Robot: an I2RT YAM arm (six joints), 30 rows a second.
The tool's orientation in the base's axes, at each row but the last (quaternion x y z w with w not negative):
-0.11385, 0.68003, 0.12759, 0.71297
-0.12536, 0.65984, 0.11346, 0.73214
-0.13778, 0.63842, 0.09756, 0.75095
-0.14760, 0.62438, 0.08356, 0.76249
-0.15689, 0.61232, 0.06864, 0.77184
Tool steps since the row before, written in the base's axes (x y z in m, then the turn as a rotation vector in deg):
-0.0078, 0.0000, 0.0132, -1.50, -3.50, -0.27
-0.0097, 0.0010, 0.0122, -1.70, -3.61, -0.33
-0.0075, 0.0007, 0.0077, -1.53, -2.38, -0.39
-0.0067, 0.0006, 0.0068, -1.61, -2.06, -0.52
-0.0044, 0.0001, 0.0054, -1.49, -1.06, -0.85
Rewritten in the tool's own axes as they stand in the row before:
-0.0135, 0.0028, -0.0067, 0.11, -2.79, -2.60
-0.0131, 0.0037, -0.0076, 0.15, -2.83, -2.83
-0.0089, 0.0024, -0.0056, 0.20, -1.72, -2.27
-0.0081, 0.0018, -0.0048, 0.29, -1.38, -2.26
-0.0063, 0.0006, -0.0029, 0.55, -0.42, -1.89

